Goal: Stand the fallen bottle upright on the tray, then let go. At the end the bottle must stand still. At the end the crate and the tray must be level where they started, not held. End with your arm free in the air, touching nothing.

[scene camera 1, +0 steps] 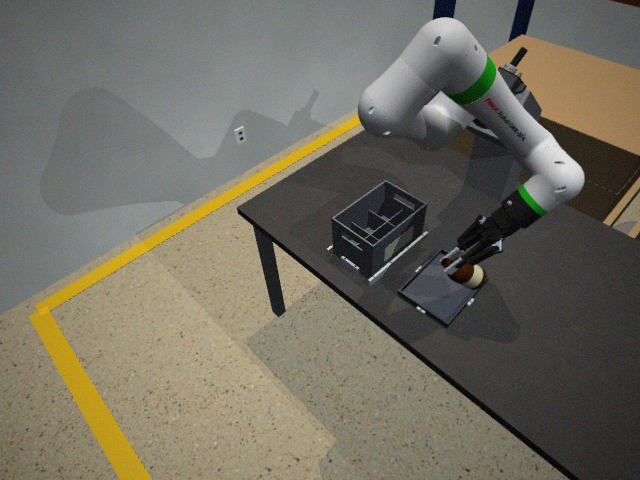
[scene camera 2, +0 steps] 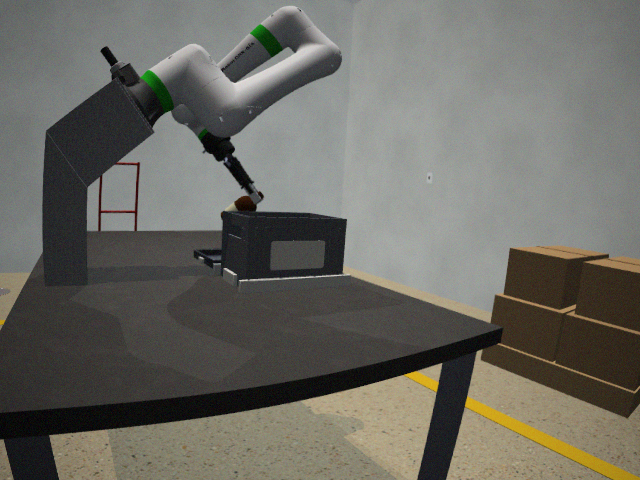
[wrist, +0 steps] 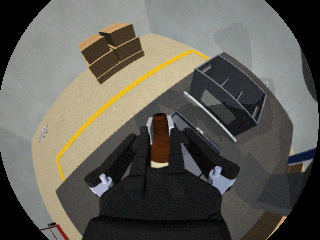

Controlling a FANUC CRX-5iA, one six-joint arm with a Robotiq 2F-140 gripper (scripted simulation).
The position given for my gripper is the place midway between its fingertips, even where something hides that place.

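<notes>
A dark crate (scene camera 2: 272, 245) is in my sight, and scene camera 1 shows me the crate (scene camera 1: 357, 240) too, as does the wrist view with the crate (wrist: 219, 100). I also see a brown bottle (scene camera 1: 473, 277), and in the wrist view I find the bottle (wrist: 160, 147) again. Then there is my gripper (scene camera 1: 445, 267), which appears in scene camera 2 as my gripper (scene camera 2: 259, 201) and in the wrist view as my gripper (wrist: 160, 122).
</notes>
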